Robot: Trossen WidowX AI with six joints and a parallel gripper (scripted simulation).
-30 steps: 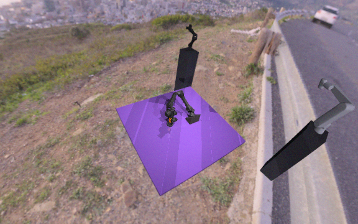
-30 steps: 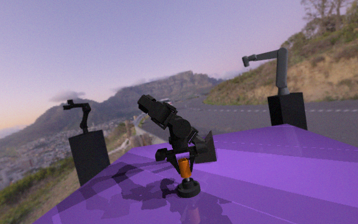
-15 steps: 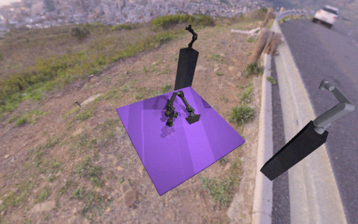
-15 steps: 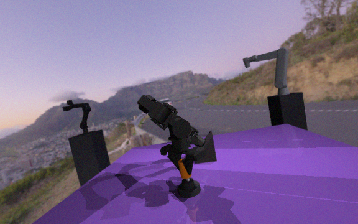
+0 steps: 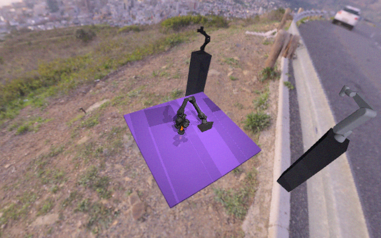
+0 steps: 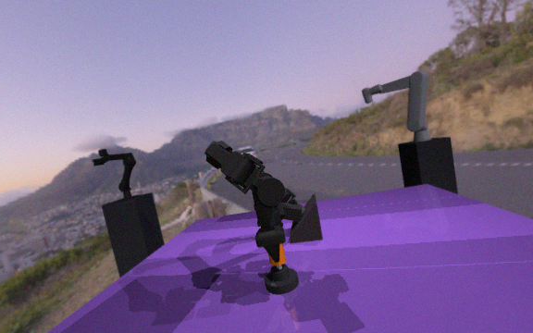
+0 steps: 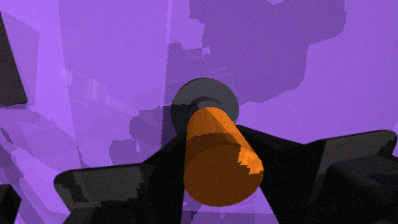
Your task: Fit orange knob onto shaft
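My gripper tip is 3 cm below the orange knob. The rest, counted from my gripper tip: round pedestal (4 cm below).
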